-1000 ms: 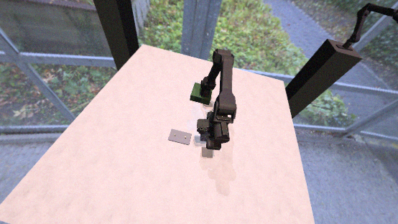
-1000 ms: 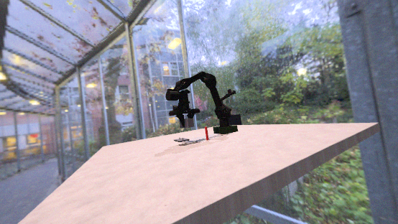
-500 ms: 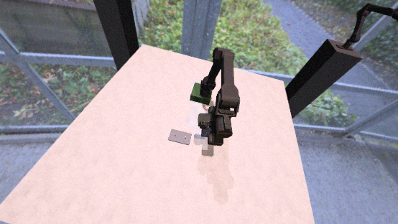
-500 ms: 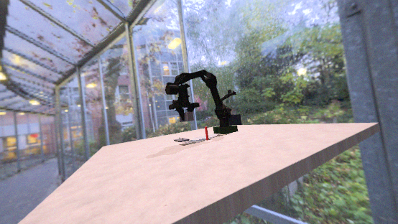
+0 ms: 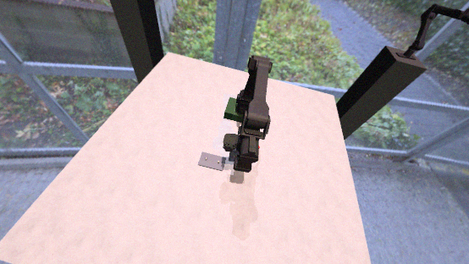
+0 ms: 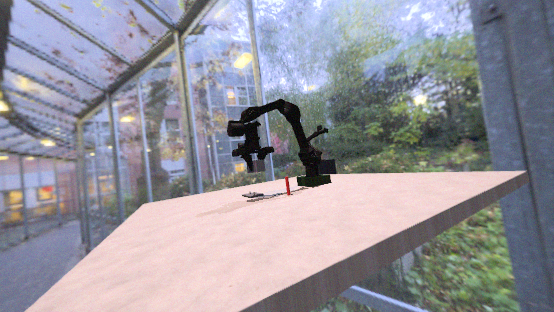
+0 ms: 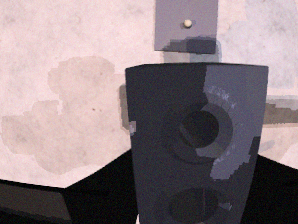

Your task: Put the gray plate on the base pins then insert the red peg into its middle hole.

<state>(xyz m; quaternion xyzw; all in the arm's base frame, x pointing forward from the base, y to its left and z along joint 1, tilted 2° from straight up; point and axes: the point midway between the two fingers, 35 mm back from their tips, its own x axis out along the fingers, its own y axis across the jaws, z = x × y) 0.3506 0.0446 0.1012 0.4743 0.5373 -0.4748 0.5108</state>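
My gripper tip is now 11 cm past the red peg, 8 cm to the right of it and 8 cm above it. The rest, counted from my gripper tip: gray plate (3 cm above).
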